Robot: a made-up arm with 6 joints.
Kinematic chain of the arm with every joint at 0, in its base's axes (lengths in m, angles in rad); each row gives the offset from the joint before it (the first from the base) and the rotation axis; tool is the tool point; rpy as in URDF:
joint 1: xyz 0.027 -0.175 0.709 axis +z
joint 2: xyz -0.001 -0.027 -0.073 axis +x
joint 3: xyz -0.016 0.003 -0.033 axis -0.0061 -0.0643 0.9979
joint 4: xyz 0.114 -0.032 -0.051 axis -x
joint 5: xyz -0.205 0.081 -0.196 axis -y
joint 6: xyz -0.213 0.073 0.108 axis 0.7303 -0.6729 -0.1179
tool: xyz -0.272 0.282 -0.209 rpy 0 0 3.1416
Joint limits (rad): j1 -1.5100..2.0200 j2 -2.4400..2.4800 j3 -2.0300..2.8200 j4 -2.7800..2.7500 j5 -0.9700..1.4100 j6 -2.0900..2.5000
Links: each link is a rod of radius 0.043 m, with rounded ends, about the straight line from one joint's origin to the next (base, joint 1, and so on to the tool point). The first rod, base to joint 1, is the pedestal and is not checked.
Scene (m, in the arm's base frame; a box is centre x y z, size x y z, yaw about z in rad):
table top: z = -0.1
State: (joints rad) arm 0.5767 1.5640 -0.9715 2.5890 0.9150 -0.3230
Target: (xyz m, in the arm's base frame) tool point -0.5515 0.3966 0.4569
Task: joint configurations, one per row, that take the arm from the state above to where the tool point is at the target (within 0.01 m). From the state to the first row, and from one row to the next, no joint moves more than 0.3 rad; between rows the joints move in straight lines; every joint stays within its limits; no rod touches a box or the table.
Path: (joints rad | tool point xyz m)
1: 0.3235 1.6298 -0.8542 2.4955 0.7105 -0.1890 | -0.6862 -0.6381 0.4634
2: 0.0703 1.6956 -0.7369 2.4020 0.5060 -0.0551 | -0.8033 -0.2821 0.4323
3: -0.1829 1.7614 -0.6196 2.3086 0.3014 0.0789 | -0.7536 0.0892 0.4285
4: -0.4361 1.8272 -0.5023 2.2151 0.0969 0.2128 | -0.5515 0.3966 0.4569

